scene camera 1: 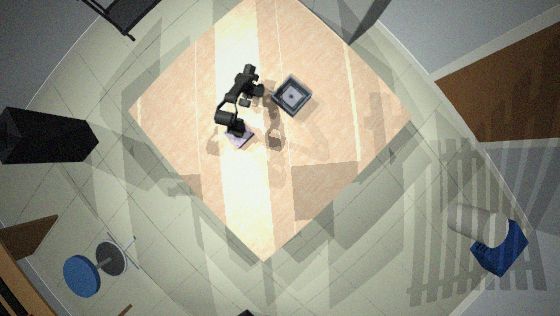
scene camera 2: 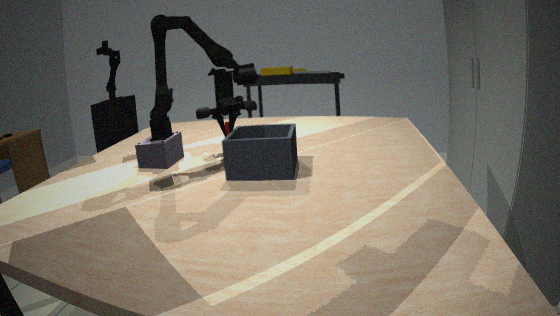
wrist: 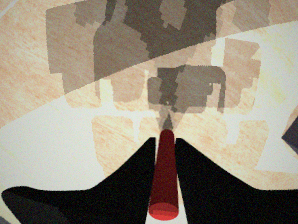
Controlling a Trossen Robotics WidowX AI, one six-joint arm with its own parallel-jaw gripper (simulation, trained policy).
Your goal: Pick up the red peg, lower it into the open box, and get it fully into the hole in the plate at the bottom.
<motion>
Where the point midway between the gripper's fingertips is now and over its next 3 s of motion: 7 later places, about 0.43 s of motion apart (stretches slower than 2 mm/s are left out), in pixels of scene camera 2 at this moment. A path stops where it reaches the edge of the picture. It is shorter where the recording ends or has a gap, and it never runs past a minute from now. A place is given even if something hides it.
The gripper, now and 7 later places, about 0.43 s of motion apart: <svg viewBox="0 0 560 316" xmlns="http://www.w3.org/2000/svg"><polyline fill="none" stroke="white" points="228,136 235,122 244,109 251,104 255,109 258,121 263,136 269,139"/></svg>
</motion>
